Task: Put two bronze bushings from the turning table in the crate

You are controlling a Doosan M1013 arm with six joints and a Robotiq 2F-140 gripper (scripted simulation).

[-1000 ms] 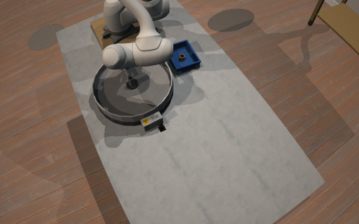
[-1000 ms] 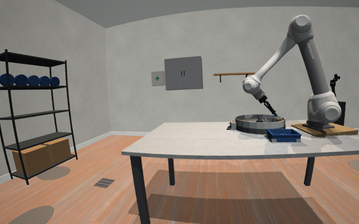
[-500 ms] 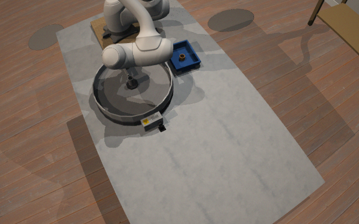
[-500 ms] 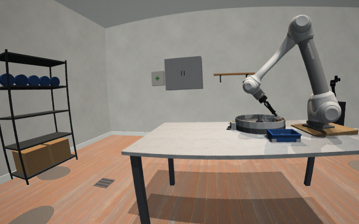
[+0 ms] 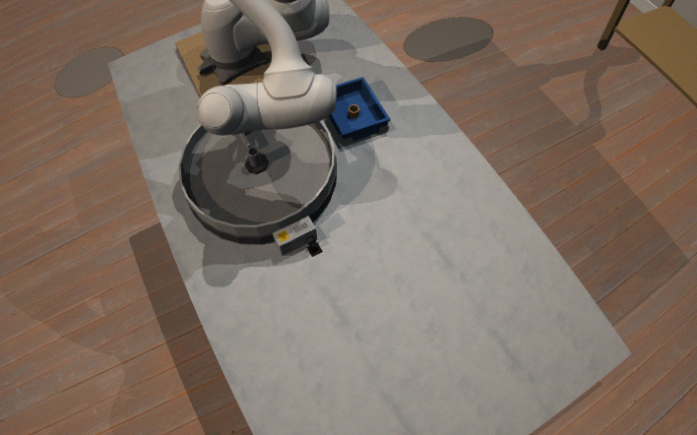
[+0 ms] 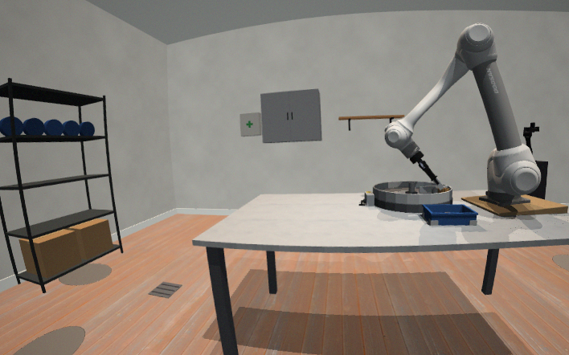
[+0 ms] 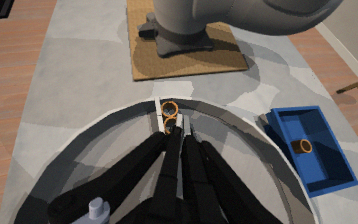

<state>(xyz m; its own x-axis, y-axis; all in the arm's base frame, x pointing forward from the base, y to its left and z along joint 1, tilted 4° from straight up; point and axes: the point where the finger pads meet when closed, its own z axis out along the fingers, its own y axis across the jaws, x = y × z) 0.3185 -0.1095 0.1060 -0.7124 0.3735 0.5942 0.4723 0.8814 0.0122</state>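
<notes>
Now: the blue crate 30 cm to the left of my hand, 11 cm ahead of it and 8 cm below it. The rest, counted from my hand: round grey turning table: 14 cm ahead, 5 cm below, 4 cm to the right.
</notes>
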